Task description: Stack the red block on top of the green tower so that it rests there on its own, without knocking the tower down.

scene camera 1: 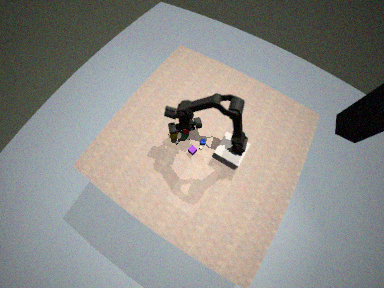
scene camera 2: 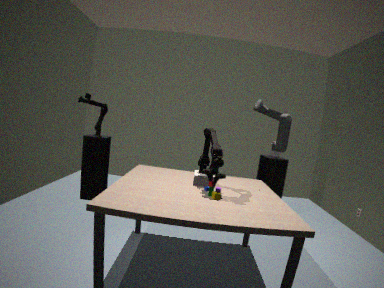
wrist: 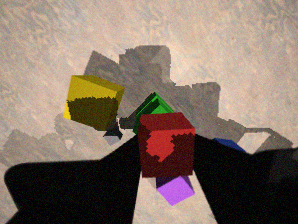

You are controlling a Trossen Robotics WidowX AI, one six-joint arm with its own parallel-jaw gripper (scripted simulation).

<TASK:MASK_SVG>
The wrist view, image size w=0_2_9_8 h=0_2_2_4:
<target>gripper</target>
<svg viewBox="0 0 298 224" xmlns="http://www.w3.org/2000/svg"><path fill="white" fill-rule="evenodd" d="M195 134L193 171L202 187L202 192L215 216L217 224L298 224L298 148L267 149L256 153L246 153ZM138 134L100 160L29 162L8 168L4 174L4 182L18 211L5 224L132 224L141 174Z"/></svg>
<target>red block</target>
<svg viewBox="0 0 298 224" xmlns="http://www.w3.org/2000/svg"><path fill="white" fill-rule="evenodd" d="M181 112L141 115L137 133L142 178L193 176L195 128Z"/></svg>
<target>yellow block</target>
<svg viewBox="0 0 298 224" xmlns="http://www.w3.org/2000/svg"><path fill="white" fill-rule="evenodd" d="M72 75L64 118L105 131L116 118L125 87L93 75Z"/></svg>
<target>purple block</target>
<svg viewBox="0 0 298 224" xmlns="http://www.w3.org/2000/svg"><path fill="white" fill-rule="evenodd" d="M189 176L156 178L156 190L173 206L196 194Z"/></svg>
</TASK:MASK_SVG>
